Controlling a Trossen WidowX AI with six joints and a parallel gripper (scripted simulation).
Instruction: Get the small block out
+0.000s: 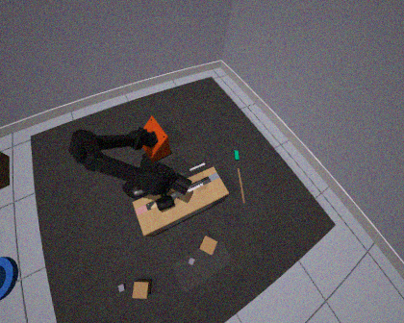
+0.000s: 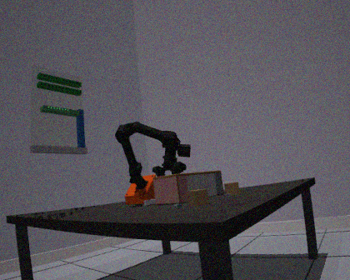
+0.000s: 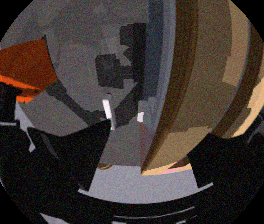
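Now: the small tan block 60 mm ahead of my gripper tip and 20 mm to the right of it. The rest, counted from my gripper tip: tan box 30 mm ahead, 100 mm to the left, 30 mm below; thin wooden stick 110 mm ahead, 420 mm to the left, 80 mm below.
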